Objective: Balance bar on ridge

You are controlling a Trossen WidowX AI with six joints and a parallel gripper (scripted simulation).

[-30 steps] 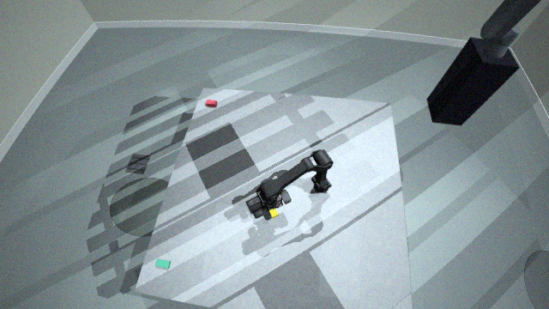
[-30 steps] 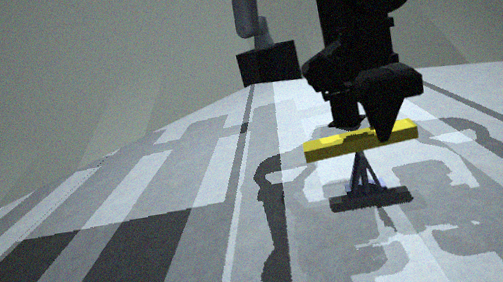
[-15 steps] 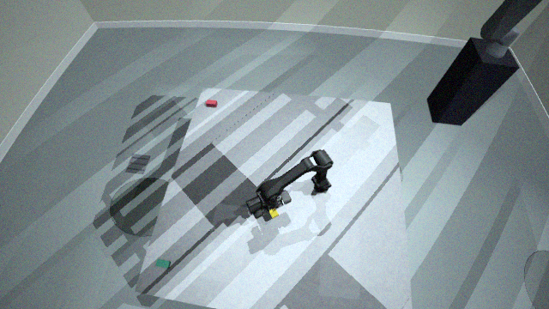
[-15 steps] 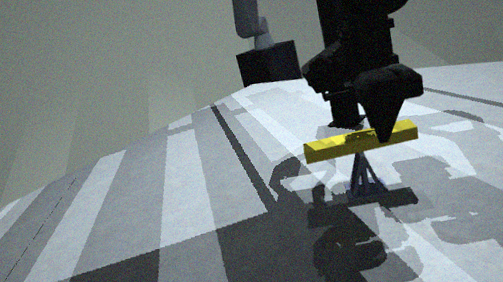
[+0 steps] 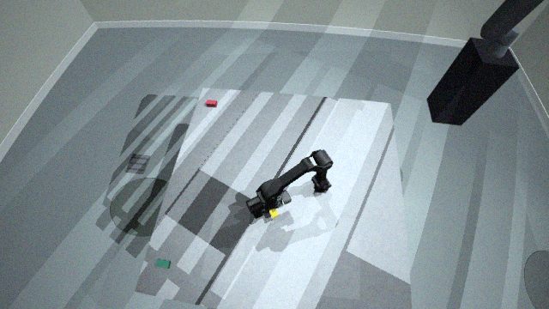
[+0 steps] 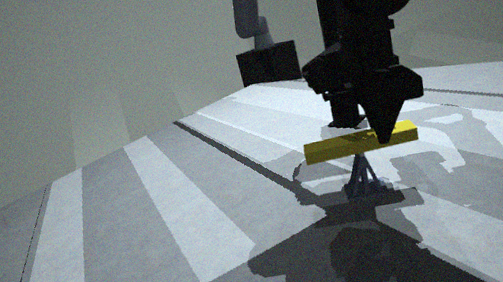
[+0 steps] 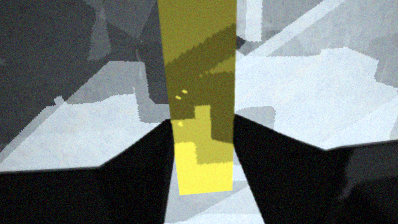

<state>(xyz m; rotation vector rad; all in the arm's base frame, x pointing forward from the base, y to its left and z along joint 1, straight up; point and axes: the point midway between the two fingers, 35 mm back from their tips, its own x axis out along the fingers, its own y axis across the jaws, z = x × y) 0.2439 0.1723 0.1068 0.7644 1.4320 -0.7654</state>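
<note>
Now: gripper tip 20 mm to the left of the yellow bar and 20 mm short of it. Also, from my gripper tip: red block (670 mm to the right, 500 mm ahead, 60 mm below); then green block (500 mm ahead, 330 mm to the left, 60 mm below).
</note>
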